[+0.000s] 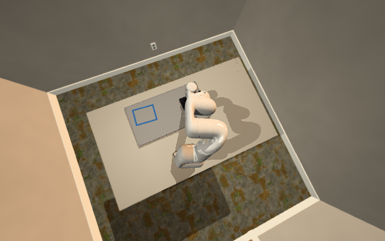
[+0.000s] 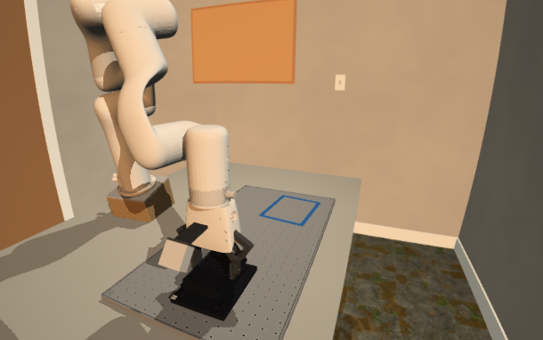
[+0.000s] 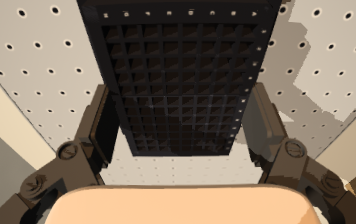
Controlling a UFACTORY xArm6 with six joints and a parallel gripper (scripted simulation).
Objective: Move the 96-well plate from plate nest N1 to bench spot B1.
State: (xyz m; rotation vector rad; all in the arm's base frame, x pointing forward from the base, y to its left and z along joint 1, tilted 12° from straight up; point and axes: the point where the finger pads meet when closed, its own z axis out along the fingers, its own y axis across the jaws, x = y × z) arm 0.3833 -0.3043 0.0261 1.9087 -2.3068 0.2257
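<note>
The black plate nest N1 lies 50 mm below my hand. The rest, counted from my hand: black 96-well plate: 10 mm below; then white label: 70 mm behind, 60 mm to the right, 40 mm below.
</note>
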